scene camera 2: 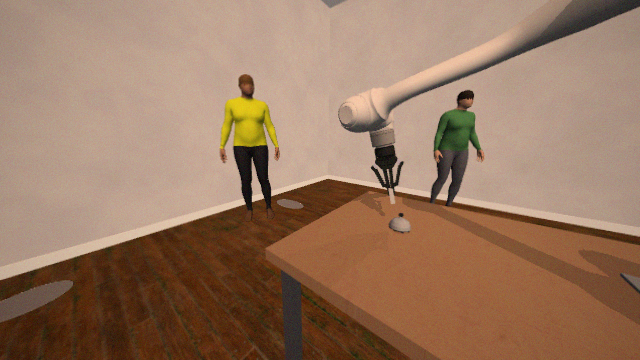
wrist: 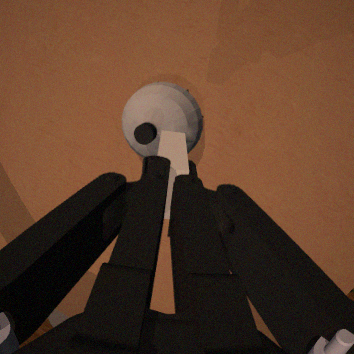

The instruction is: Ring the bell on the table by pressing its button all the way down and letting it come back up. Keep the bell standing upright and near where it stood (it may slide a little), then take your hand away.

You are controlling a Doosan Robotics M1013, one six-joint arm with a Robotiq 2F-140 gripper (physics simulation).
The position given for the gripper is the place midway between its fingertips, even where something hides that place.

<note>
In view: the gripper (scene camera 2: 393,202) and a bell (wrist: 168,106).
The gripper shows as well in the wrist view (wrist: 170,150).
</note>
